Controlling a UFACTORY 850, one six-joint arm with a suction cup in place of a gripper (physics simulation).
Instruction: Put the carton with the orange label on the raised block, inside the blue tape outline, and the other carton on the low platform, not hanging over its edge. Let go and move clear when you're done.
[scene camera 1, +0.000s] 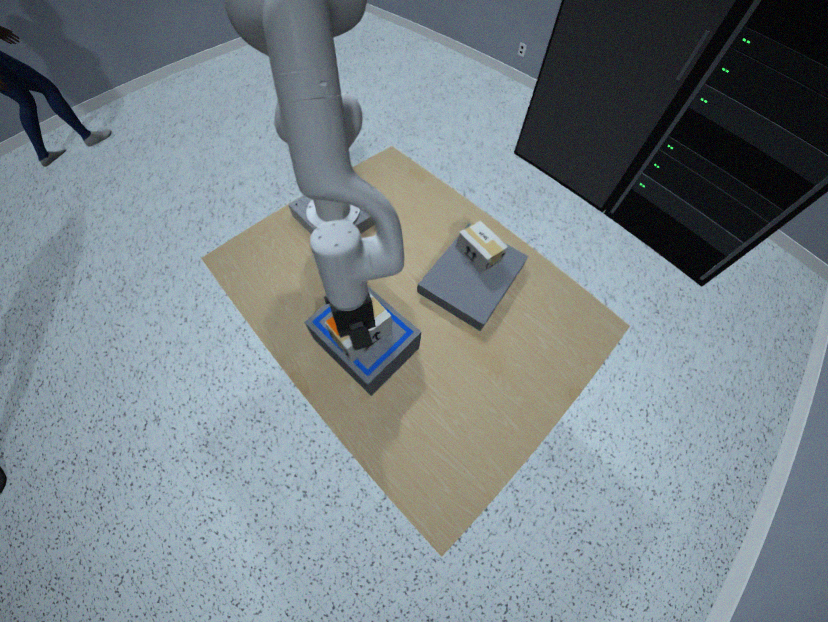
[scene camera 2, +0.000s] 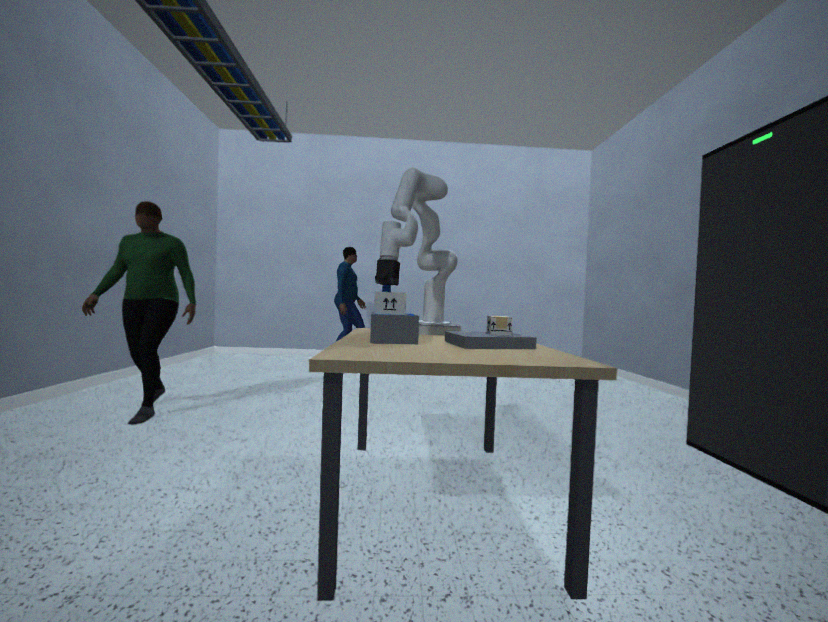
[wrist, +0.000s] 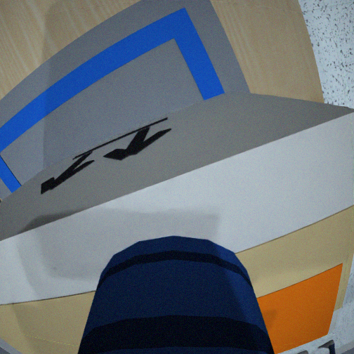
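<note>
The carton with the orange label (scene camera 1: 381, 328) (scene camera 2: 390, 302) (wrist: 280, 165) appears to rest on the raised block (scene camera 1: 394, 364) (scene camera 2: 394, 329) (wrist: 220, 40). It hides part of the blue tape outline (scene camera 1: 390, 351) (wrist: 100, 64); whether its base overlaps the tape's left side in scene camera 1 cannot be told. My suction gripper (scene camera 1: 354, 320) (scene camera 2: 386, 288) (wrist: 175, 290) is upright, its blue cup against the carton's top, and appears shut on it. The other carton (scene camera 1: 483, 245) (scene camera 2: 499, 324) sits near the back corner of the low platform (scene camera 1: 461, 291) (scene camera 2: 495, 341); its far base edge is hidden.
The wooden table (scene camera 1: 468, 401) (scene camera 2: 461, 367) carries both supports and the arm's grey base plate (scene camera 1: 301, 212). A black server rack (scene camera 1: 602, 107) (scene camera 2: 756, 301) stands on the floor beyond the table. Two people (scene camera 2: 150, 267) (scene camera 2: 346, 287) stand away from the table.
</note>
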